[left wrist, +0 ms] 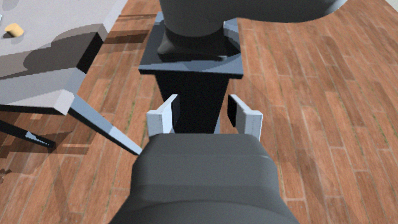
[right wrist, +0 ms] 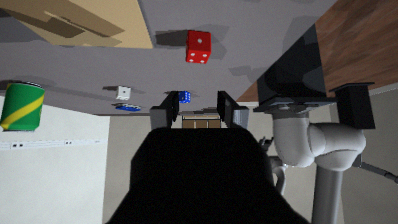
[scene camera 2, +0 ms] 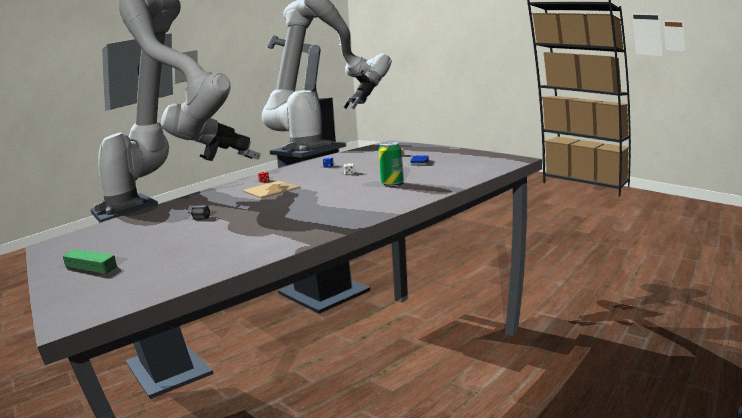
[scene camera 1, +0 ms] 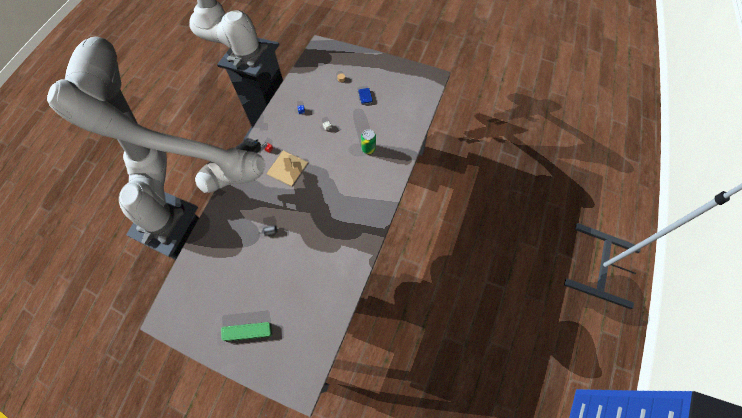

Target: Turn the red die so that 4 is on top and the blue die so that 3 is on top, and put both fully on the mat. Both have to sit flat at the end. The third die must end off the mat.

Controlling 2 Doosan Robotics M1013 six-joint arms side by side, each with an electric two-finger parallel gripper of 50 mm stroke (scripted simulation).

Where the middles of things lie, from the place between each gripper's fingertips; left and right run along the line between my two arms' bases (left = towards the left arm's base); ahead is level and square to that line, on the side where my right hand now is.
My right gripper is now 9 cm above the red die (right wrist: 198, 44), 4 cm to the right of it and 1 cm short of it. Also, from my right hand: tan mat (scene camera 1: 287, 167): 13 cm ahead, 10 cm below, 4 cm to the right.
Now: left hand 37 cm short of the red die, 90 cm to the left of it and 14 cm above it. The rest, counted from my left hand: tan mat 49 cm ahead, 98 cm to the right, 16 cm below.
